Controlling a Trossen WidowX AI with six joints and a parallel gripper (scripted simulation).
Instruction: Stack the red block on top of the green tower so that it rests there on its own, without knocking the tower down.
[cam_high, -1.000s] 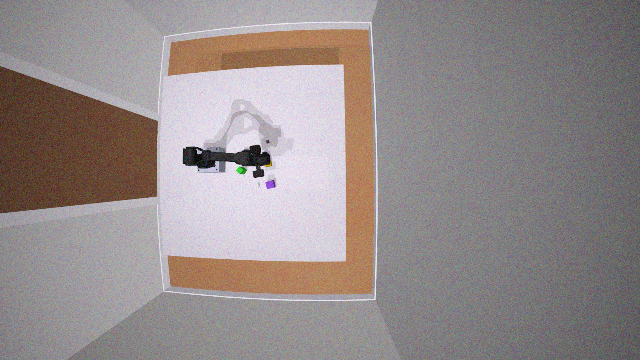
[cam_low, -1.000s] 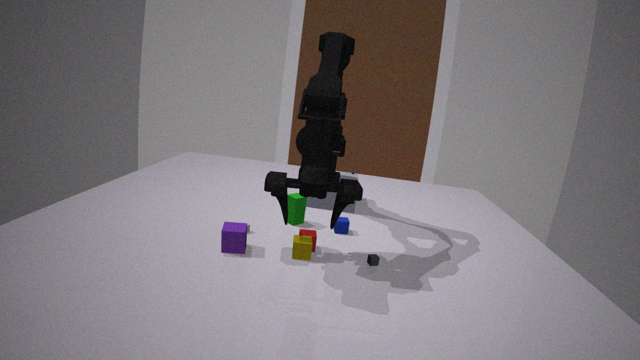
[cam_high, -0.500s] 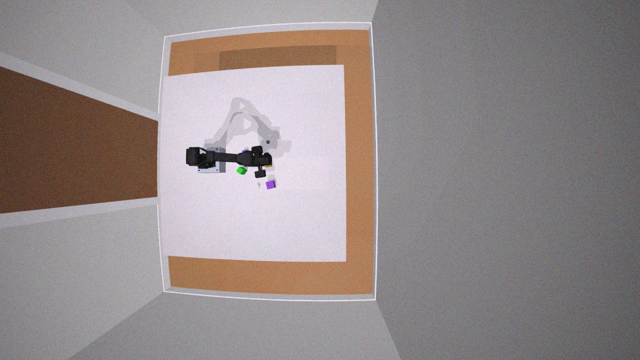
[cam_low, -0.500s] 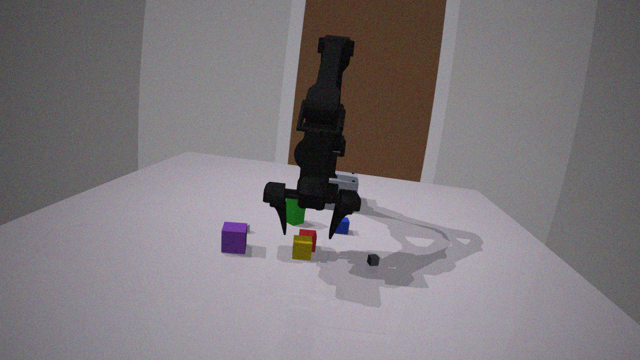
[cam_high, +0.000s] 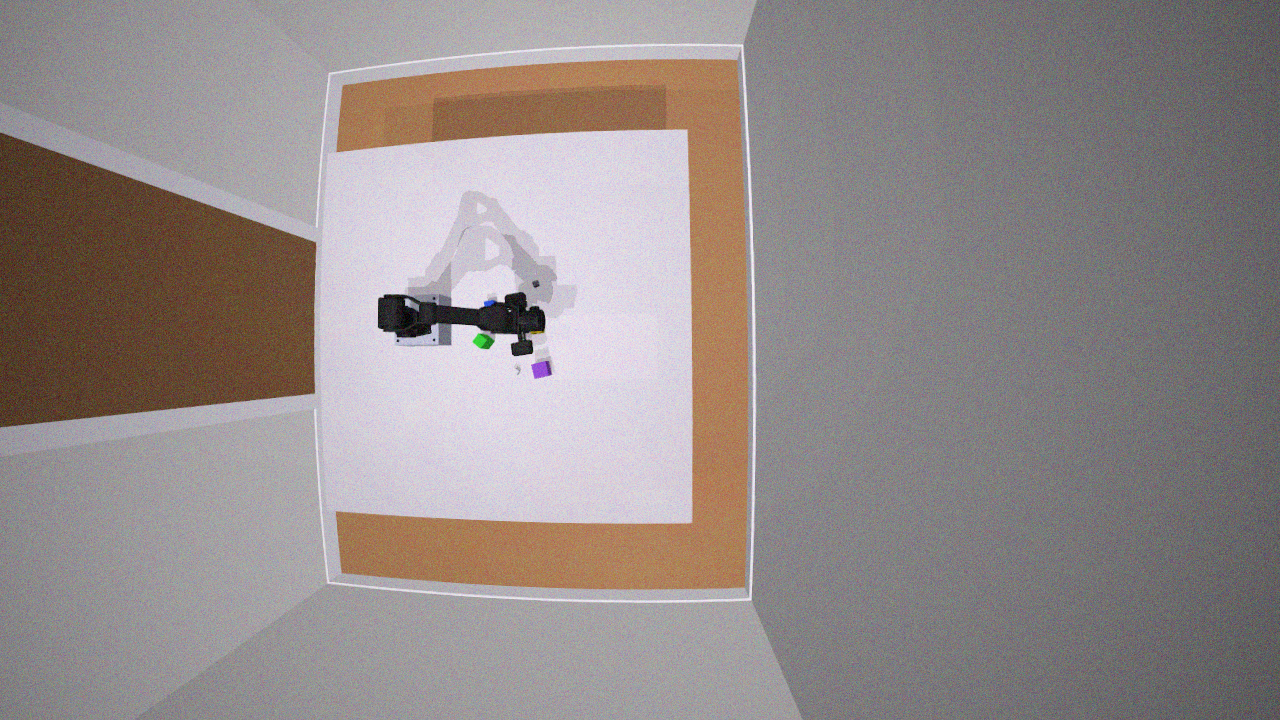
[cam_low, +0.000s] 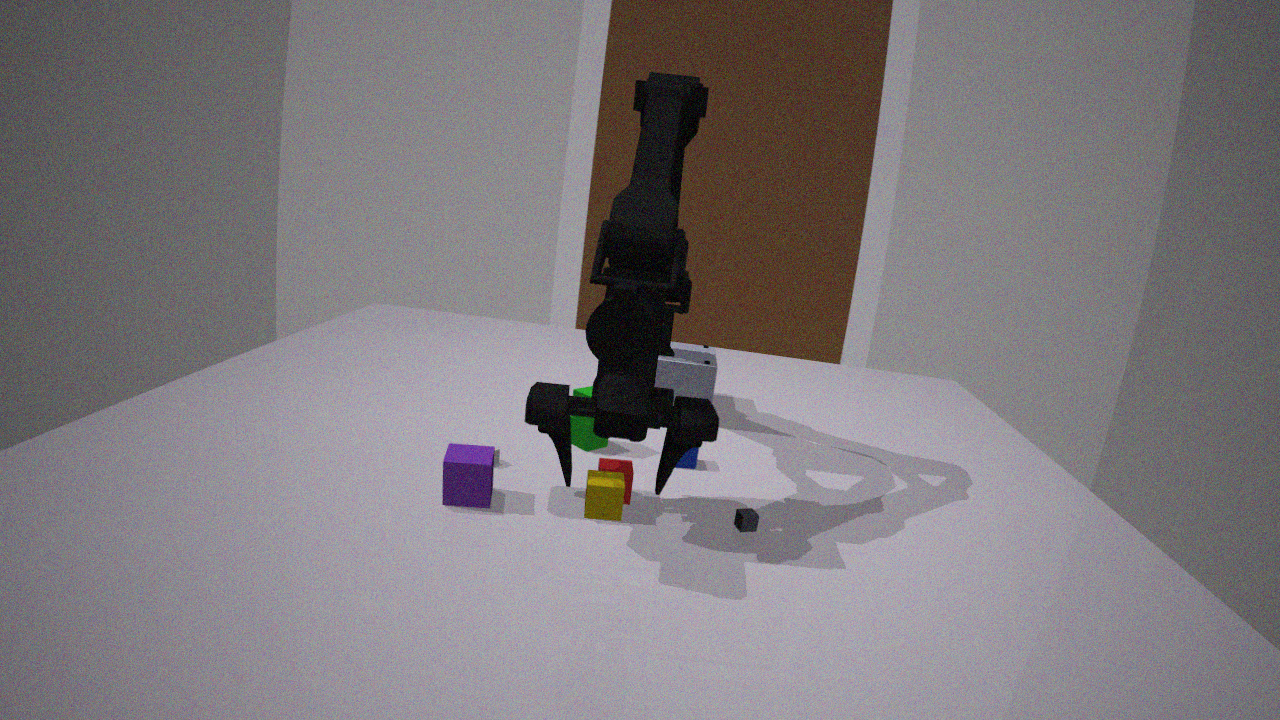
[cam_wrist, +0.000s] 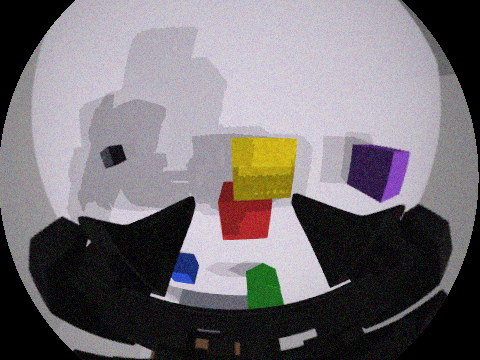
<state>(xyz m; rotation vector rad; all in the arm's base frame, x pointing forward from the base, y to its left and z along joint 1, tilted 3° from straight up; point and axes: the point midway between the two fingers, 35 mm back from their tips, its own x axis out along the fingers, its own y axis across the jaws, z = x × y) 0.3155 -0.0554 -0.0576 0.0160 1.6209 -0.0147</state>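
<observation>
The yellow block is 3 cm ahead of my gripper tip, 1 cm to the right of it and 1 cm above it. From my gripper tip the other things lie so: small dark cube (13 cm to the left, 5 cm ahead); then blue block (11 cm behind, 9 cm to the left, 1 cm above); then red block (1 cm above).
</observation>
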